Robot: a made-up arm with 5 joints. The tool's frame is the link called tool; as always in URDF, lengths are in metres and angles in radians. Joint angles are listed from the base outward. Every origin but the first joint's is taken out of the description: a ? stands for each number. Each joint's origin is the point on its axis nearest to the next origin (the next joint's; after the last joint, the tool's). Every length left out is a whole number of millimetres.
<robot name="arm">
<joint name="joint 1" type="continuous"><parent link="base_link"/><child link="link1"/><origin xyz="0.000 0.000 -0.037" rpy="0.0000 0.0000 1.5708"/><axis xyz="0 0 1"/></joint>
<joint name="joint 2" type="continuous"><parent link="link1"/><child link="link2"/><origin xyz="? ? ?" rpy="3.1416 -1.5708 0.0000"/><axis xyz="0 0 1"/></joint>
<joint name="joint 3" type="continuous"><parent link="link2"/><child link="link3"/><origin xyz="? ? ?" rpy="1.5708 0.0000 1.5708"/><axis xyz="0 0 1"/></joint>
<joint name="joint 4" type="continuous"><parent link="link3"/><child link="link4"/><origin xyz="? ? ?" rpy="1.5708 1.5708 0.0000"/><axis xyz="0 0 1"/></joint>
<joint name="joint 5" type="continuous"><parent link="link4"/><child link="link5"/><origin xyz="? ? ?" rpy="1.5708 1.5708 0.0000"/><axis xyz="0 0 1"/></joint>
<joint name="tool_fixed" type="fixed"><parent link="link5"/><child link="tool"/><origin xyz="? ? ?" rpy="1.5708 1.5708 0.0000"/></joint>
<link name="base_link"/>
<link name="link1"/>
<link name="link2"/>
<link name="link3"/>
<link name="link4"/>
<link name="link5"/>
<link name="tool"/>
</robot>
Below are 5 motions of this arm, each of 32 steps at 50 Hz.
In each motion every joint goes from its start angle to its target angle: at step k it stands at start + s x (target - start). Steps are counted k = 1, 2, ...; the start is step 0. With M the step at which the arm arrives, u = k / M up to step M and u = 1 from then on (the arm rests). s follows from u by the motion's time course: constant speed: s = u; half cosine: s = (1 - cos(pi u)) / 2; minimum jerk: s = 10 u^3 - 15 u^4 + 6 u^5.
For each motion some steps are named. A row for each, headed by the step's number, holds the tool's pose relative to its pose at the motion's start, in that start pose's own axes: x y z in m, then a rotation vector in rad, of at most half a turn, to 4 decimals.
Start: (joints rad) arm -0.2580 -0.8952 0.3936 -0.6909 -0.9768
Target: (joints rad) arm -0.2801 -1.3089 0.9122 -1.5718 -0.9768
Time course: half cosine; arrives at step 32
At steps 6, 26, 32:
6: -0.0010 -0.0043 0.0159 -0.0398 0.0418 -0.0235
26: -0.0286 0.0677 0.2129 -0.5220 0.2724 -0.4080
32: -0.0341 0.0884 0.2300 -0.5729 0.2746 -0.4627

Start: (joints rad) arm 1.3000 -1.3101 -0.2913 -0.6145 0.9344
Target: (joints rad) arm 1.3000 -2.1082 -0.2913 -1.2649 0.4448
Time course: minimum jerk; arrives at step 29
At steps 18, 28, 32:
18: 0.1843 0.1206 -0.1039 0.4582 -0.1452 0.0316
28: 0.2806 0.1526 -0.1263 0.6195 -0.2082 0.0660
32: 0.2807 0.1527 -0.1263 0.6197 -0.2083 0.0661

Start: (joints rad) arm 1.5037 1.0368 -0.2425 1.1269 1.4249
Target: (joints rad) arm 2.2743 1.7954 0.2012 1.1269 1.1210
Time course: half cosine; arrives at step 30
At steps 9, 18, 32:
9: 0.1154 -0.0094 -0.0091 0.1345 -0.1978 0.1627
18: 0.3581 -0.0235 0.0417 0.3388 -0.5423 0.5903
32: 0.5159 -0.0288 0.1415 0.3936 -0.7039 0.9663

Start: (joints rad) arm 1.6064 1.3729 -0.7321 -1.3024 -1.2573
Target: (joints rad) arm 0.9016 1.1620 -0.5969 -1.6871 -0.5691
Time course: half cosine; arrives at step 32
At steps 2, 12, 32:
2: 0.0026 -0.0012 -0.0008 -0.0049 0.0078 -0.0044
12: 0.0840 -0.0386 -0.0373 -0.1609 0.2647 -0.1093
32: 0.2484 -0.1302 -0.2195 -0.5075 0.9114 -0.0964

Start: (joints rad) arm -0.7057 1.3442 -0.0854 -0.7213 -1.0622
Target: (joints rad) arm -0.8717 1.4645 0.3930 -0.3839 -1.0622
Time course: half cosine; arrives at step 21
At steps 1, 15, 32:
1: 0.0013 -0.0001 0.0005 -0.0010 0.0015 0.0022
15: 0.2128 0.0115 0.0167 -0.0812 0.2431 0.3501
32: 0.2650 0.0231 0.0035 -0.0812 0.3030 0.4397

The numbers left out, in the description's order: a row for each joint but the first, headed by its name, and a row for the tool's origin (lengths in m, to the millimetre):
joint 2: -0.453 0.101 0.000
joint 3: 0.054 -0.314 0.000
joint 4: -0.054 -0.207 0.000
joint 5: 0.373 -0.039 0.000
tool: -0.058 -0.122 0.000

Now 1 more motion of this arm.
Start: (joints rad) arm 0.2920 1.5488 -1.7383 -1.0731 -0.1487
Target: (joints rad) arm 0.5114 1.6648 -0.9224 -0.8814 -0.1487
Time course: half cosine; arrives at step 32
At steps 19, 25, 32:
19: 0.0456 -0.0735 0.2275 -0.4915 -0.2232 0.2384
25: 0.0486 -0.0696 0.3214 -0.6768 -0.2924 0.3233
32: 0.0468 -0.0618 0.3651 -0.7642 -0.3213 0.3624

